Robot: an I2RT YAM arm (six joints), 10 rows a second.
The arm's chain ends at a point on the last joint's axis. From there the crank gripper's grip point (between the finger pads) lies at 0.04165 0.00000 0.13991 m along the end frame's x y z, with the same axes.
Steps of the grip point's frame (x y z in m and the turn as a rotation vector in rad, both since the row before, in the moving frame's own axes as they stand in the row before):
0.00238 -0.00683 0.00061 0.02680 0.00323 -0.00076
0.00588 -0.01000 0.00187 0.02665 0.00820 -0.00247
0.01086 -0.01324 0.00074 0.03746 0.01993 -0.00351
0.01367 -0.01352 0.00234 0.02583 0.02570 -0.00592
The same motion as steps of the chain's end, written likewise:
0.00193 -0.00305 0.00080 0.02680 0.00323 -0.00076
0.00474 -0.00617 0.00227 0.02665 0.00820 -0.00247
0.00809 -0.00787 0.00170 0.03746 0.01993 -0.00351
0.01010 -0.00966 0.00351 0.02583 0.02570 -0.00592

